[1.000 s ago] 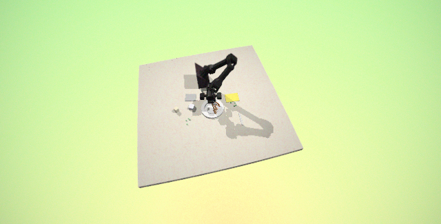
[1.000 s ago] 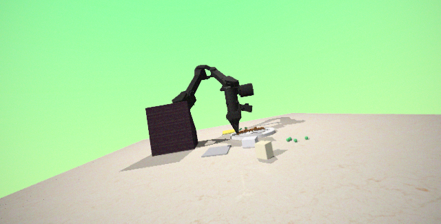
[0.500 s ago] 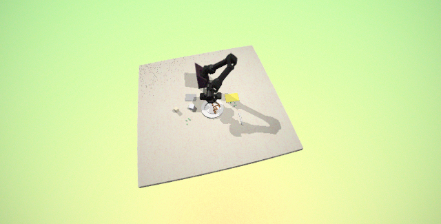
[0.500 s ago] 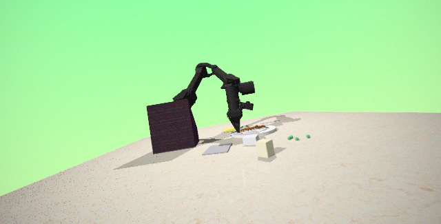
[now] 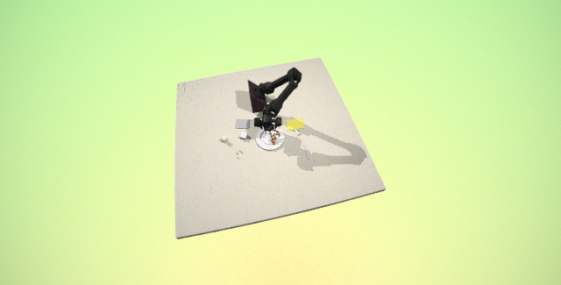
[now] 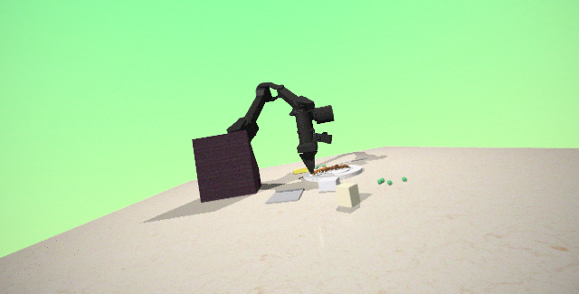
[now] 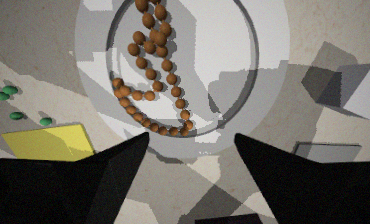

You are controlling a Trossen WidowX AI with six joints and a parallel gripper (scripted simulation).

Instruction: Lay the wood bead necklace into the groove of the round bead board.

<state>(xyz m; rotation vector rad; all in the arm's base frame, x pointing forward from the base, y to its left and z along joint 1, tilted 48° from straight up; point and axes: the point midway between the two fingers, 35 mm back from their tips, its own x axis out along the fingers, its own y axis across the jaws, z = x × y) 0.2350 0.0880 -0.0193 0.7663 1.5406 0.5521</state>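
The round white bead board lies 60 mm ahead of my gripper tip and 10 mm below it. Round my gripper tip: thin white strip (220 mm to the left, 210 mm ahead, 20 mm below); yellow card (190 mm to the left, 20 mm below, 20 mm behind); grey flat plate (180 mm to the right, 90 mm behind, 20 mm below).
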